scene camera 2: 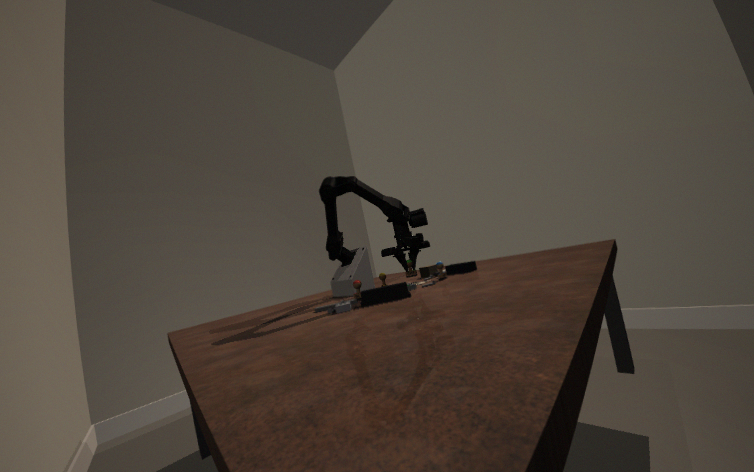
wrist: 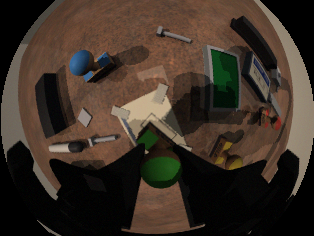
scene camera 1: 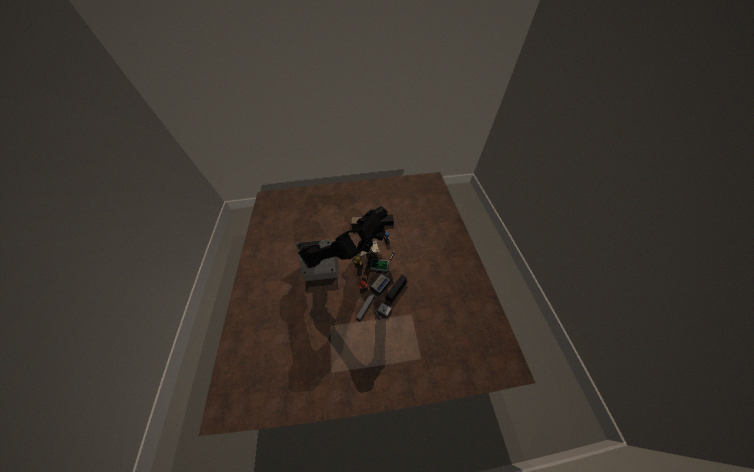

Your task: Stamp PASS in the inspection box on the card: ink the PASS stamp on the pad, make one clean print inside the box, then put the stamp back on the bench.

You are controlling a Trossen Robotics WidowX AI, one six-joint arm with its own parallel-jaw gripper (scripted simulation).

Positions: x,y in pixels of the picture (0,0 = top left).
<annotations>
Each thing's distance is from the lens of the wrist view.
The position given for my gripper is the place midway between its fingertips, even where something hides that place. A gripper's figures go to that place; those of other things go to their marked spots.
my gripper (wrist: 159,148): 0.10 m
blue-knobbed stamp (wrist: 83,63): 0.10 m
</annotations>
